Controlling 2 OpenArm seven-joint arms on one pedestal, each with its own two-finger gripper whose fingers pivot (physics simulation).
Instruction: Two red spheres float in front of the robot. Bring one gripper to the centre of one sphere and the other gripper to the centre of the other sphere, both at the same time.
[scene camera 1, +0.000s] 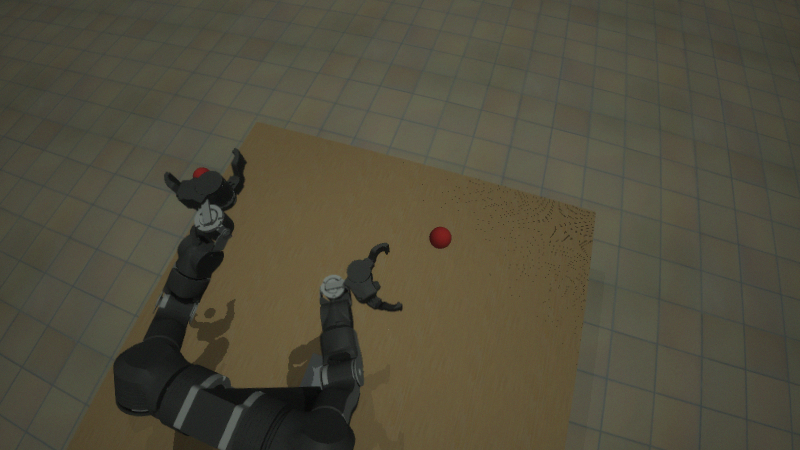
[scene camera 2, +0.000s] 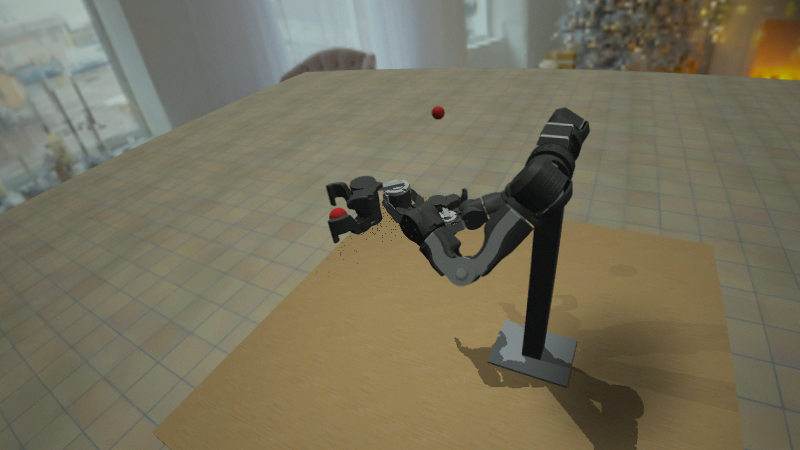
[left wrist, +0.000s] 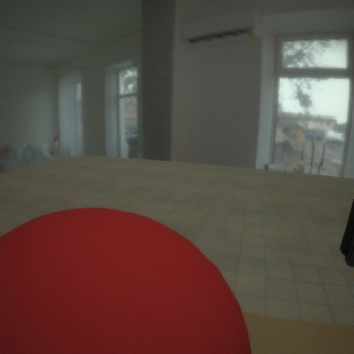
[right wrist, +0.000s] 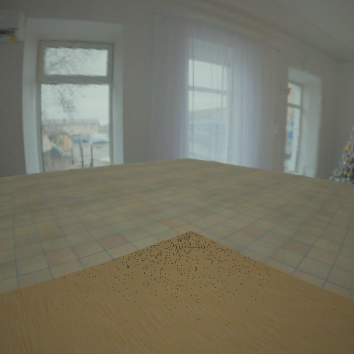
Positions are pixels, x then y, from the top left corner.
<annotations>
The left gripper (scene camera 1: 206, 166) is 88 cm from the lens. The right gripper (scene camera 1: 395, 276) is 88 cm from the lens.
</annotations>
